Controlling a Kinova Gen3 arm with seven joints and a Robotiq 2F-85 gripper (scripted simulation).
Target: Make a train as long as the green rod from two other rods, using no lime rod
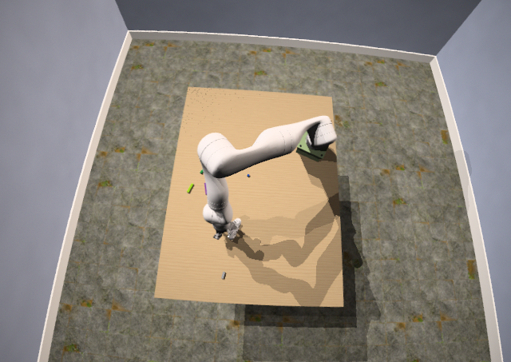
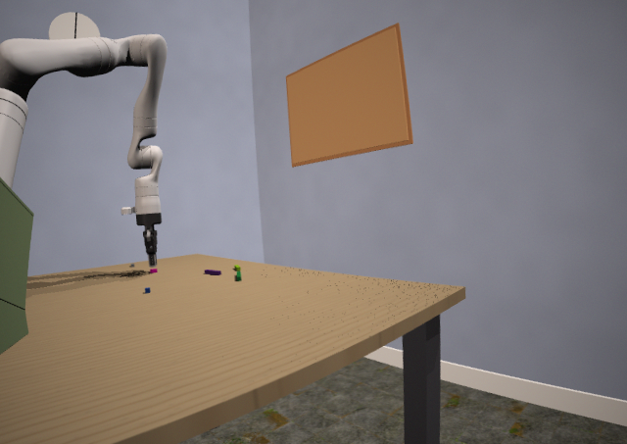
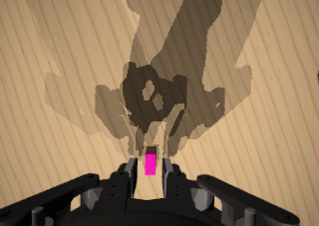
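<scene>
My hand is 30 mm above the magenta rod. Round my hand: lime rod (210 mm to the right, 170 mm ahead, 30 mm below); purple rod (200 mm to the right, 90 mm ahead, 30 mm below); grey rod (210 mm to the left, 30 mm below).
</scene>
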